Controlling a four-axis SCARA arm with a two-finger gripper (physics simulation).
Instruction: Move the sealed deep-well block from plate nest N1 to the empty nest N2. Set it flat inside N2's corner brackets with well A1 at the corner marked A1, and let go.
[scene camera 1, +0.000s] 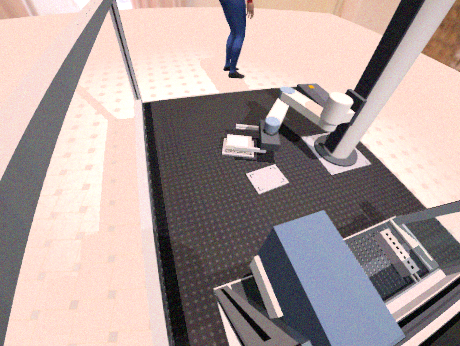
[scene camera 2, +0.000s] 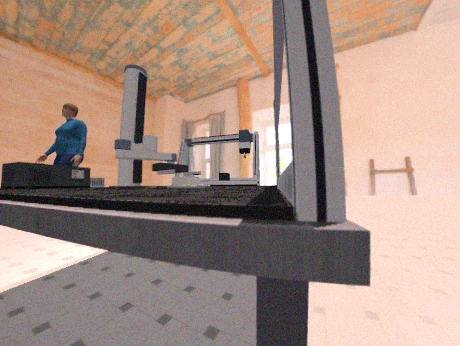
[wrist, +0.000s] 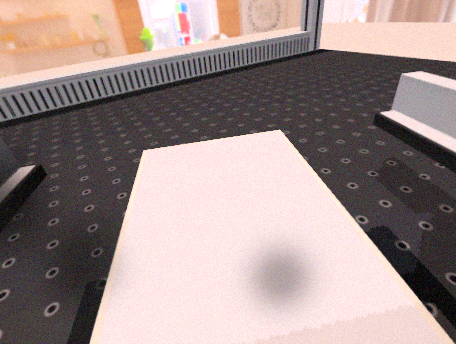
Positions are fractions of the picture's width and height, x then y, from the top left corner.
Labels:
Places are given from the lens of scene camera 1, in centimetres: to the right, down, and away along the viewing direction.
plate nest N1 (scene camera 1: 0.58, 0.52): 17, 2, 91
machine deck (scene camera 1: 0.89, 0.81): 62, 38, 62

